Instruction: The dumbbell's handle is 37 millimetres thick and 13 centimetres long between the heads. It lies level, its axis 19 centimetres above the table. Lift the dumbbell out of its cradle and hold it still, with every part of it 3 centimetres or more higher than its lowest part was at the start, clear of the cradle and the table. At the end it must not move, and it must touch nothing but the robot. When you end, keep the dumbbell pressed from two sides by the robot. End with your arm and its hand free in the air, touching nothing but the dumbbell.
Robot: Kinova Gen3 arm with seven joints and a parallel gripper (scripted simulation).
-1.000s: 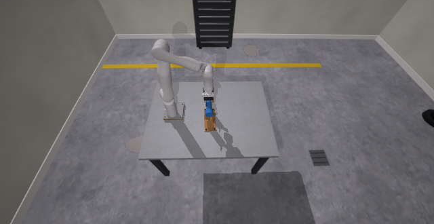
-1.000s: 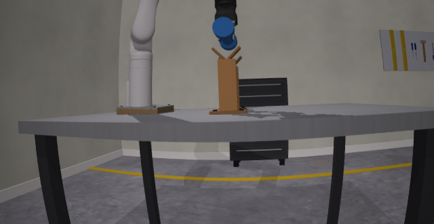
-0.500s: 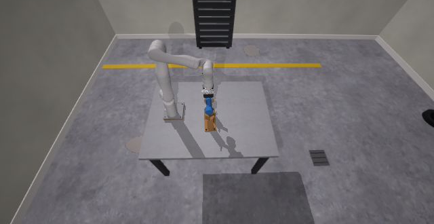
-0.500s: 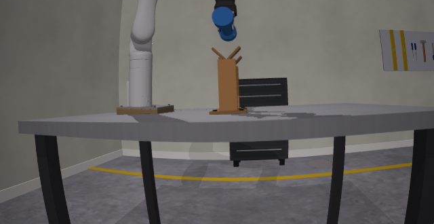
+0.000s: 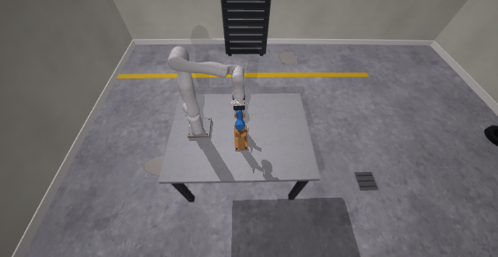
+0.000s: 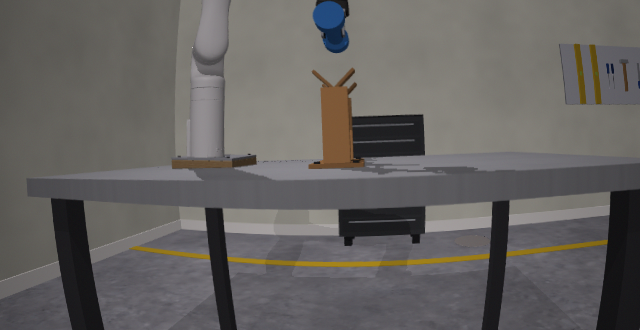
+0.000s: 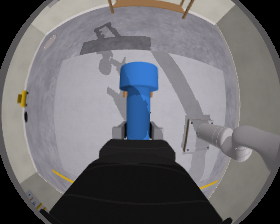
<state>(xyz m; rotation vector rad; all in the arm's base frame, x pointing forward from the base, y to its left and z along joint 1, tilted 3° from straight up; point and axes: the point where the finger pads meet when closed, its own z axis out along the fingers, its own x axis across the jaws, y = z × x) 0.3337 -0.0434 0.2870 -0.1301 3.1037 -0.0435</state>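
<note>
Right now my hand is right at the blue dumbbell. Also, from my hand: brown wooden cradle: 21 cm below.
</note>
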